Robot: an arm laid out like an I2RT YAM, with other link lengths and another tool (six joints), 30 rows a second.
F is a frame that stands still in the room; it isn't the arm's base.
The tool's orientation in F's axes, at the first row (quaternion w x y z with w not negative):
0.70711, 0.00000, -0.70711, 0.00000
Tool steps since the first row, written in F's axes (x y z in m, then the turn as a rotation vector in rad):
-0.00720, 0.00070, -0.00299, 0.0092, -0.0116, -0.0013
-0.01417, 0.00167, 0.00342, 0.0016, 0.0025, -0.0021
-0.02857, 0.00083, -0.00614, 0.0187, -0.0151, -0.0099
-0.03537, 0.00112, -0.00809, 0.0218, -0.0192, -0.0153
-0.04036, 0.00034, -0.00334, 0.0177, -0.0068, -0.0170
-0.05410, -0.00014, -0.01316, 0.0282, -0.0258, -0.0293
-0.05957, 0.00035, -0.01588, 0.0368, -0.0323, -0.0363
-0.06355, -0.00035, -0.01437, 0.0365, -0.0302, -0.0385
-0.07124, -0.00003, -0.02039, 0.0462, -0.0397, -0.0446
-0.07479, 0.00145, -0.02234, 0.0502, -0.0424, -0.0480
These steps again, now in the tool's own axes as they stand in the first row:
-0.00299, 0.00070, 0.00720, -0.0013, -0.0116, -0.0092
0.00342, 0.00167, 0.01417, -0.0021, 0.0025, -0.0016
-0.00614, 0.00083, 0.02857, -0.0099, -0.0151, -0.0187
-0.00809, 0.00112, 0.03537, -0.0153, -0.0192, -0.0218
-0.00334, 0.00034, 0.04036, -0.0170, -0.0068, -0.0177
-0.01316, -0.00014, 0.05410, -0.0293, -0.0258, -0.0282
-0.01588, 0.00035, 0.05957, -0.0363, -0.0323, -0.0368
-0.01437, -0.00035, 0.06355, -0.0385, -0.0302, -0.0365
-0.02039, -0.00003, 0.07124, -0.0446, -0.0397, -0.0462
-0.02234, 0.00145, 0.07479, -0.0480, -0.0424, -0.0502

